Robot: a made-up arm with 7 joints. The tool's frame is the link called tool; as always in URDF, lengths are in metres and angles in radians. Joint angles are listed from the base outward. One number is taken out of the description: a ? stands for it. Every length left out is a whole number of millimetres.
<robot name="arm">
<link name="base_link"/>
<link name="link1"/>
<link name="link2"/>
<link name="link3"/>
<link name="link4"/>
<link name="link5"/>
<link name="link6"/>
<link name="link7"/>
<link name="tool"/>
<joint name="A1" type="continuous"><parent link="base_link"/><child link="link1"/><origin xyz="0.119 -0.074 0.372" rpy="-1.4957 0.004 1.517"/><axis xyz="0 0 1"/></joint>
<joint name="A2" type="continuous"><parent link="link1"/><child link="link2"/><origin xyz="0.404 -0.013 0" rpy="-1.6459 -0.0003 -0.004"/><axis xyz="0 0 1"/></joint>
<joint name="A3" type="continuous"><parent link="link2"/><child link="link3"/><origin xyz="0.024 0.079 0" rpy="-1.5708 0 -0.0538"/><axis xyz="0 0 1"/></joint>
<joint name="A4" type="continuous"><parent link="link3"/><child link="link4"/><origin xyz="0.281 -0.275 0" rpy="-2.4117 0.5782 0.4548"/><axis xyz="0 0 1"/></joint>
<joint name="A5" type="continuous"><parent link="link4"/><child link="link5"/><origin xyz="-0.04 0.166 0" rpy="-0.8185 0.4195 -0.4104"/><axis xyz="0 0 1"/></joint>
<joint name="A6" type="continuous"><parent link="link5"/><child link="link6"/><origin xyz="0.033 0.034 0" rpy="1.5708 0 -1.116"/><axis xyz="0 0 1"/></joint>
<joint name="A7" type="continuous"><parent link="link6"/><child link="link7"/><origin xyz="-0.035 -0.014 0" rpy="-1.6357 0.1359 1.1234"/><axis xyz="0 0 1"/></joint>
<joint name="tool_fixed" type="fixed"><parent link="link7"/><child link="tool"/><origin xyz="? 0.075 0" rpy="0.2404 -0.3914 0.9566"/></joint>
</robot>
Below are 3 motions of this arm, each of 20 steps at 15 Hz.
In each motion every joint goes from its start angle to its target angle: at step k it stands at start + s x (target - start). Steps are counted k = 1, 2, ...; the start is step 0. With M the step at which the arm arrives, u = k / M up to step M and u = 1 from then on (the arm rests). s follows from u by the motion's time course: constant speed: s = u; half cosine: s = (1 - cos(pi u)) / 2; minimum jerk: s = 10 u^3 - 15 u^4 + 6 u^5.
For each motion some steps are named. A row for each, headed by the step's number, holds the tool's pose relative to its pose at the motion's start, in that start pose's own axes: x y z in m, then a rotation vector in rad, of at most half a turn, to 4 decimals.
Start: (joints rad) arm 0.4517 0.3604 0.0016 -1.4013 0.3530 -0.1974 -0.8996
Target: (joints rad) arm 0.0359 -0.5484 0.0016 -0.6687 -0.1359 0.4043 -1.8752
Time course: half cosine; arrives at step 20
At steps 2, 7, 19, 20:
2: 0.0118 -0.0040 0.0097 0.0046 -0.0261 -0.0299
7: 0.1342 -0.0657 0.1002 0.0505 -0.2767 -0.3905
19: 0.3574 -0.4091 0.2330 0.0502 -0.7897 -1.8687
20: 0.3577 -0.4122 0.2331 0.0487 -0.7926 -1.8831

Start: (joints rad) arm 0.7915 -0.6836 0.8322 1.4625 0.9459 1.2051 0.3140
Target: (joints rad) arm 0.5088 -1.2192 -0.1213 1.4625 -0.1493 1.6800 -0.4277
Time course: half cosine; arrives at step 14
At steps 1, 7, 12, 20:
1: -0.0019 -0.0011 -0.0051 -0.0190 0.0108 0.0019
7: -0.0890 -0.1082 -0.1424 -0.7908 0.2846 0.1262
12: -0.1308 -0.2613 -0.1245 -1.4760 0.3167 0.3017
20: -0.1314 -0.2763 -0.1139 -1.5451 0.3104 0.3223

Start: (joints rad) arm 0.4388 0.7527 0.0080 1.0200 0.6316 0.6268 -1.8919
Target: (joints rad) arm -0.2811 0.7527 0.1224 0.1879 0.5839 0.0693 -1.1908
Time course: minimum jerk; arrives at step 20
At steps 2, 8, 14, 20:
2: -0.0032 -0.0025 -0.0042 -0.0123 0.0054 0.0142
8: -0.1078 -0.1418 -0.1414 -0.4730 0.2489 0.4669
14: -0.1875 -0.5270 -0.2498 -1.3291 0.8160 0.8566
20: -0.1800 -0.6609 -0.2435 -1.6128 1.0087 0.8440

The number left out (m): -0.097
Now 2 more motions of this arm.
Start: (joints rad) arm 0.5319 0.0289 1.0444 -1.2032 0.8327 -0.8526 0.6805
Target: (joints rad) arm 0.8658 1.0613 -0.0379 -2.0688 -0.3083 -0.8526 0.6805
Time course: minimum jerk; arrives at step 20
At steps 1, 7, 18, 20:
1: -0.0005 -0.0001 -0.0009 -0.0004 0.0015 -0.0015
7: -0.1250 -0.0379 -0.1752 -0.1303 0.3064 -0.3127
18: -0.8215 -0.4213 -0.2341 -1.3475 0.9633 -1.3961
20: -0.8291 -0.4255 -0.2280 -1.3679 0.9644 -1.4075

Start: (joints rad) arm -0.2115 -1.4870 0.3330 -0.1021 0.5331 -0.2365 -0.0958
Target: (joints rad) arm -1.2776 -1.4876 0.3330 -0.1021 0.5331 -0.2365 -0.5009
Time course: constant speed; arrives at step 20
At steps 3, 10, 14, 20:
3: -0.0377 -0.0345 -0.0961 -0.1529 -0.0631 0.0246
10: -0.0940 -0.1711 -0.2981 -0.4928 -0.2437 0.0880
14: -0.1040 -0.2776 -0.3914 -0.6739 -0.3669 0.1299
20: -0.0874 -0.4617 -0.4904 -0.9239 -0.5766 0.2045

